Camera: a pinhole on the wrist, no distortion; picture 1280 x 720 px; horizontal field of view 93.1 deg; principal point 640.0 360.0 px. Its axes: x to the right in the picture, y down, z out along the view. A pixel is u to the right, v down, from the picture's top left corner.
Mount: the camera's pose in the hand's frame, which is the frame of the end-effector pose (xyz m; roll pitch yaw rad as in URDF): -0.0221 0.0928 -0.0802 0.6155 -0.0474 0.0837
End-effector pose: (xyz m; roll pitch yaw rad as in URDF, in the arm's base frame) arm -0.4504 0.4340 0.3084 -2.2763 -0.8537 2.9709
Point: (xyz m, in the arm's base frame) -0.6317 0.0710 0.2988
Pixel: 745 386
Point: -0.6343 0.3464 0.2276
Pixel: 834 674
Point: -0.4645 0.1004 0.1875
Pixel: 503 358
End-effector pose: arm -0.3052 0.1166 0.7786 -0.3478 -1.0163 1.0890
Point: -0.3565 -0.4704 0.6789
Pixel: 251 249
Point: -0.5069 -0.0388 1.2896
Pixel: 1028 544
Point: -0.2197 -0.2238 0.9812
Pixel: 683 152
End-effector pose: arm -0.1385 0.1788 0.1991 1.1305 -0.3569 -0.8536
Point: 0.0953 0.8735 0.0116
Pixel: behind the camera
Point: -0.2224 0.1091 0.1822
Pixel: 664 292
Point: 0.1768 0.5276 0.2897
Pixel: behind the camera
